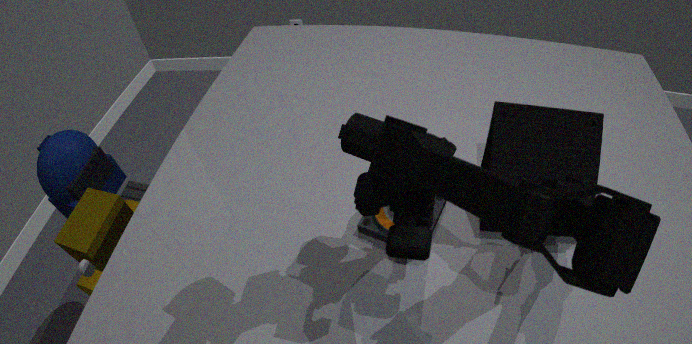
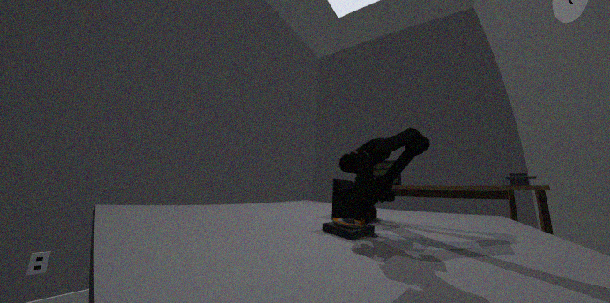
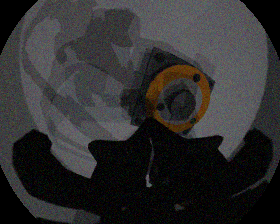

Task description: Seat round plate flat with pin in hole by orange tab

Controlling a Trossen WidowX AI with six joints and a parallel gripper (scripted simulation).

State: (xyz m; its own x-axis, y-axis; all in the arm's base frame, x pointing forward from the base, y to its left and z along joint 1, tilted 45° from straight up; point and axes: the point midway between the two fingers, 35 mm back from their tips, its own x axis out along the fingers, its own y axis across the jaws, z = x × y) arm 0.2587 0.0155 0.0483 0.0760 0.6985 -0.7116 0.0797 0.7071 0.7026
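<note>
Right now the round plate is 3 cm to the right of my gripper tip and 2 cm ahead of it. Round my gripper tip: dark grey square base (5 cm to the right, 2 cm below, 2 cm ahead).
</note>
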